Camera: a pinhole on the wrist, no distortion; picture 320 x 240 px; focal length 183.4 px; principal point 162.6 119.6 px. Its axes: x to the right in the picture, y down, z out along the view. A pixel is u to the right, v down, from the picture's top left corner.
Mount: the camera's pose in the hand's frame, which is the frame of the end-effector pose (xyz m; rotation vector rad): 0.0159 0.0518 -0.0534 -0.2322 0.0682 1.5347
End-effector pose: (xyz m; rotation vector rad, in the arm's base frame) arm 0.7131 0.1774 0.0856 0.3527 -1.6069 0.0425
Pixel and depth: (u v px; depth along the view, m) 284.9 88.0 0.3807
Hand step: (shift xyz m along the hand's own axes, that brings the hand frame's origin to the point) 0.0525 0.3728 0.2772
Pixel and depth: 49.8 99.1 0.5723
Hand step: 0.0078 -0.1849 0.5786
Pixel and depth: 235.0 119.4 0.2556
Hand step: -0.0057 0.1999 0.1771
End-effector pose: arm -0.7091 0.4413 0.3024 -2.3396 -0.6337 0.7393
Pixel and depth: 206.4 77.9 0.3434
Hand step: 0.0620 0.1967 0.2747
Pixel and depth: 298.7 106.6 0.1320
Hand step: 0.0157 0.1731 0.0579
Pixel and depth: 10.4 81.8 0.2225
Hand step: 0.0318 -0.0875 0.2036
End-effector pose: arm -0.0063 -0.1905 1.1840 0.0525 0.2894 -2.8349
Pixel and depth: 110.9 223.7 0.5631
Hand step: -0.3650 0.0103 0.4921
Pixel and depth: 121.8 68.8 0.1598
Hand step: 0.0423 0.0468 0.1140
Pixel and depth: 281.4 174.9 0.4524
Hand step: -0.1540 0.4288 0.3183
